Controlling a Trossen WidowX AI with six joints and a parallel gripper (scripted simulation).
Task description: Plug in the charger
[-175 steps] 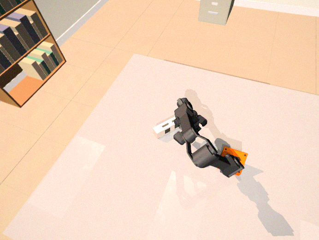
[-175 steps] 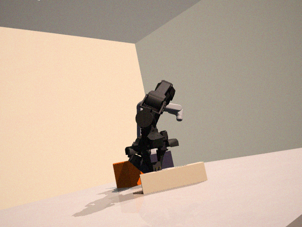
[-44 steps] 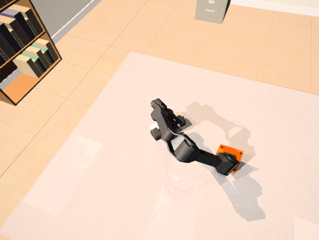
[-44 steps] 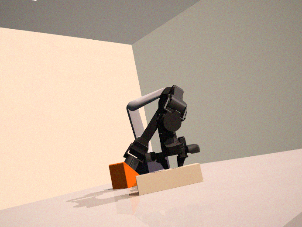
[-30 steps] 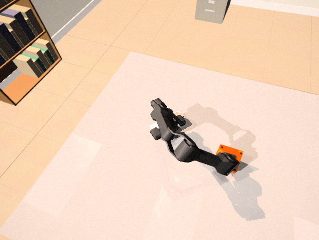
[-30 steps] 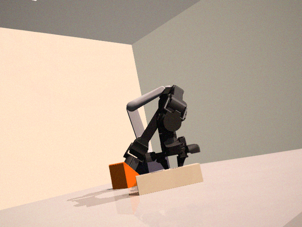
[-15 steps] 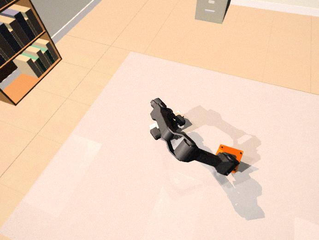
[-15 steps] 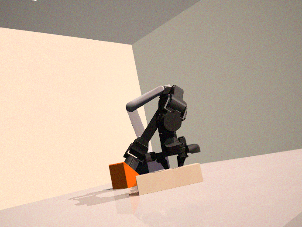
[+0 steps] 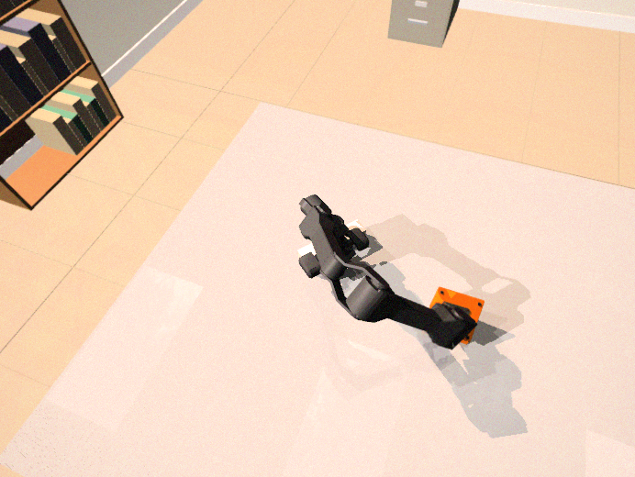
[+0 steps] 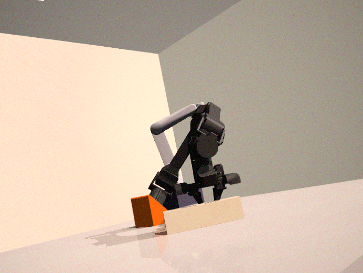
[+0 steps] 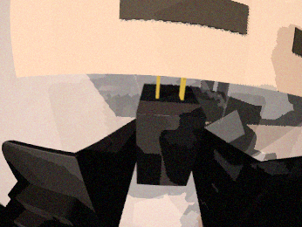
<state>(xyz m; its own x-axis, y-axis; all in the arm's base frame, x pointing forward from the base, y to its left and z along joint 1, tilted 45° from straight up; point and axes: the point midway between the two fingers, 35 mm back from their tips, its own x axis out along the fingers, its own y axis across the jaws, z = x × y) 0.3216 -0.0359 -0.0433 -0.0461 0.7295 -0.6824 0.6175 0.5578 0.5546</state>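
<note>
Right now my gripper tip is 10 mm short of the dark grey charger, 10 mm to the left of it and 10 mm below it.
</note>
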